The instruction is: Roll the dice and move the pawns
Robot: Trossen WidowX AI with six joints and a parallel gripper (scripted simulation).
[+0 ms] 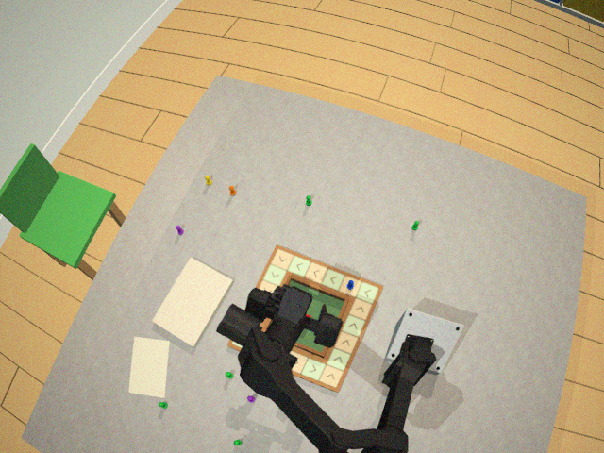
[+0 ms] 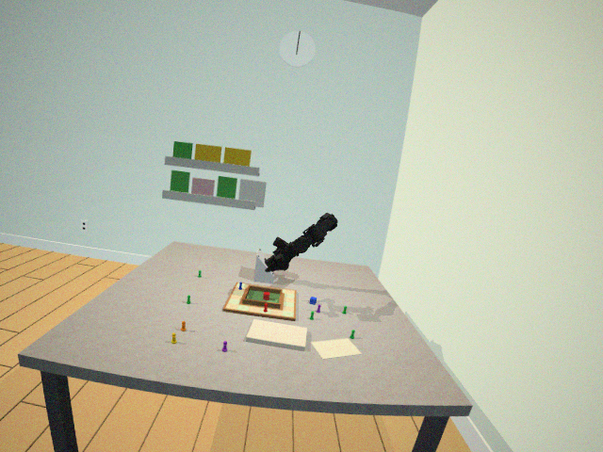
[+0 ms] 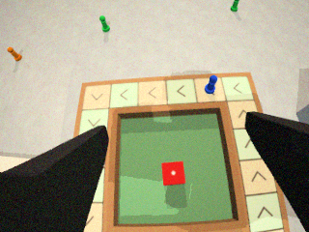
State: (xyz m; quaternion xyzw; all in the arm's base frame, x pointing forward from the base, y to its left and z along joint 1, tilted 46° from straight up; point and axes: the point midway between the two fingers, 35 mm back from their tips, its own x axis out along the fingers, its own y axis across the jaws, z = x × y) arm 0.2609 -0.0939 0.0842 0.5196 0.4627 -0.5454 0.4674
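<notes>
Now: gripper tip 1 cm past the blue die, 23 cm to the right of it and 14 cm above it. From my gripper tip the other things lie so: green tray (15 cm below); then red pawn (12 cm ahead, 1 cm to the left, 13 cm below); then blue pawn (8 cm behind, 10 cm to the right, 13 cm below).
</notes>
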